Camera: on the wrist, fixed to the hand. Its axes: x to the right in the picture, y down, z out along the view.
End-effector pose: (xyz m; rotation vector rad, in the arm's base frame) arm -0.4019 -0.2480 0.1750 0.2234 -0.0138 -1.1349
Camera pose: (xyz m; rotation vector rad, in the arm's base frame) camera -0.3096 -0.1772 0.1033 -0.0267 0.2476 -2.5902
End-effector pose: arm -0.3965 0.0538 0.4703 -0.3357 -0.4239 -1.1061
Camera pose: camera -0.2987 0.0644 0.3754 -0.1983 -0.6237 -2.5893
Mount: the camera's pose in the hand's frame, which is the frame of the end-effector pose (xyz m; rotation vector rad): -0.0172 0.0981 -0.0936 -0.2018 -0.0616 -1.4721
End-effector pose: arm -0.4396 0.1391 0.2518 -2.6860 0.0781 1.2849
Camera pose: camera -0.3900 0.0262 0.3108 -1.8212 -1.6870 0.7817
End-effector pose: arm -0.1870 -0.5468 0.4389 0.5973 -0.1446 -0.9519
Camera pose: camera -0.0915 -0.4516 0.4165 0.4262 0.4079 -2.3690
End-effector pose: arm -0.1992 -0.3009 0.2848 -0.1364 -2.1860 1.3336
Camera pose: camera -0.1562 -0.1848 0.2268 1.1958 -1.6558 0.2464
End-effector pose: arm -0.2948 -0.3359 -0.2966 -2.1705 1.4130 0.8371
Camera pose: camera -0.3659 -0.4224 -0.2183 -2.4585 -0.4847 0.3995
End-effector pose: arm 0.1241 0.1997 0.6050 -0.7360 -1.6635 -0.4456
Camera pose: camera 0.2605 0.2063 0.5994 0.5057 -1.9995 -1.6128
